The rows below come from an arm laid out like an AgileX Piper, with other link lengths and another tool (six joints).
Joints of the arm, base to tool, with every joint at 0 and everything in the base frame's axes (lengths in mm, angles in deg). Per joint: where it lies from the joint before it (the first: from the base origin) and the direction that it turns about. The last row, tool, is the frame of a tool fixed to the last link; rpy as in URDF.
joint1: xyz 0 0 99.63 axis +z
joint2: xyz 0 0 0 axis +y
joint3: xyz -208.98 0 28.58 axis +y
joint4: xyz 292.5 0 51.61 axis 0.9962 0 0.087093
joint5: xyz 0 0 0 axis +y
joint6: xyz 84.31 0 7.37 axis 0.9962 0 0.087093
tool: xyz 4.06 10 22.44 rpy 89.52 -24.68 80.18
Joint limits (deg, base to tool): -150..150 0..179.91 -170..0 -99.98..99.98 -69.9..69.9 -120..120
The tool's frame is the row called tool.
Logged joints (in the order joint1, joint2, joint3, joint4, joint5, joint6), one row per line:
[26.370, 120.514, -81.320, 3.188, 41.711, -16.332]
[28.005, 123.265, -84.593, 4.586, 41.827, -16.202]
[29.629, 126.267, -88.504, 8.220, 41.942, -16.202]
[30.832, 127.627, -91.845, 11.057, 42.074, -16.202]
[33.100, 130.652, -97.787, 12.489, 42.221, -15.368]
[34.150, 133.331, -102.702, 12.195, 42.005, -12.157]
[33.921, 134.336, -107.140, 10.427, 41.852, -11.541]
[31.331, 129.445, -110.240, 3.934, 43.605, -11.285]
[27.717, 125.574, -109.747, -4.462, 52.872, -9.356]
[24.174, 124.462, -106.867, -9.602, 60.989, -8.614]
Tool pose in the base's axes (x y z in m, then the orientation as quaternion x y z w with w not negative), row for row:
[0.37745, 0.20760, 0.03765, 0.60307, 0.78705, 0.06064, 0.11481]
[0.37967, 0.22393, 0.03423, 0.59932, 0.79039, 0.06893, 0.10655]
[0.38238, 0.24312, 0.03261, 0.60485, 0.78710, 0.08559, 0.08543]
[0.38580, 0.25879, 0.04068, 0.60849, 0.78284, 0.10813, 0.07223]
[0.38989, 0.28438, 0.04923, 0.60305, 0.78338, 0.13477, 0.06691]
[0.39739, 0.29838, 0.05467, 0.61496, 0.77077, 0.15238, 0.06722]
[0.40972, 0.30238, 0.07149, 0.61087, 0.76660, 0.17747, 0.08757]
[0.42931, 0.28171, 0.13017, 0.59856, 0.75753, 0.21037, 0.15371]
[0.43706, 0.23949, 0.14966, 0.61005, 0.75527, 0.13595, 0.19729]
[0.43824, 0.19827, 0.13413, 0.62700, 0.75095, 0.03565, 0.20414]
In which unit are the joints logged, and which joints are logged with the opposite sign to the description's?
The joints are logged in degrees. Opposite sign: none.
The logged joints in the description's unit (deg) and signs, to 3 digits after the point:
[26.370, 120.514, -81.320, 3.188, 41.711, -16.332]
[28.005, 123.265, -84.593, 4.586, 41.827, -16.202]
[29.629, 126.267, -88.504, 8.220, 41.942, -16.202]
[30.832, 127.627, -91.845, 11.057, 42.074, -16.202]
[33.100, 130.652, -97.787, 12.489, 42.221, -15.368]
[34.150, 133.331, -102.702, 12.195, 42.005, -12.157]
[33.921, 134.336, -107.140, 10.427, 41.852, -11.541]
[31.331, 129.445, -110.240, 3.934, 43.605, -11.285]
[27.717, 125.574, -109.747, -4.462, 52.872, -9.356]
[24.174, 124.462, -106.867, -9.602, 60.989, -8.614]

